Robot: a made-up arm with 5 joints. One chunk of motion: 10 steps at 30 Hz.
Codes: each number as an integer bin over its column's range. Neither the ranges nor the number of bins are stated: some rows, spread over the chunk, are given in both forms.
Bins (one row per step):
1: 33 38 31 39 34 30
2: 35 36 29 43 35 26
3: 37 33 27 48 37 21
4: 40 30 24 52 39 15
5: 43 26 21 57 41 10
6: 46 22 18 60 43 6
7: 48 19 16 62 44 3
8: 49 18 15 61 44 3
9: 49 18 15 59 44 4
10: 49 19 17 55 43 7
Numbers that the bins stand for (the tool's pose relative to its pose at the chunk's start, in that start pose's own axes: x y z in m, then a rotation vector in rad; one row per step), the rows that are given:
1: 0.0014 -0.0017 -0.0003 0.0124 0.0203 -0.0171
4: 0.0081 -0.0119 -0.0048 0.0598 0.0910 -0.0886
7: 0.0157 -0.0259 -0.0098 0.0963 0.1616 -0.1457
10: 0.0167 -0.0259 -0.0092 0.0708 0.1475 -0.1267
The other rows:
2: 0.0033 -0.0043 -0.0016 0.0270 0.0344 -0.0362
3: 0.0052 -0.0081 -0.0029 0.0452 0.0627 -0.0600
5: 0.0110 -0.0170 -0.0067 0.0781 0.1192 -0.1124
6: 0.0138 -0.0221 -0.0086 0.0890 0.1475 -0.1314
8: 0.0167 -0.0271 -0.0105 0.0927 0.1616 -0.1457
9: 0.0167 -0.0271 -0.0105 0.0854 0.1616 -0.1410

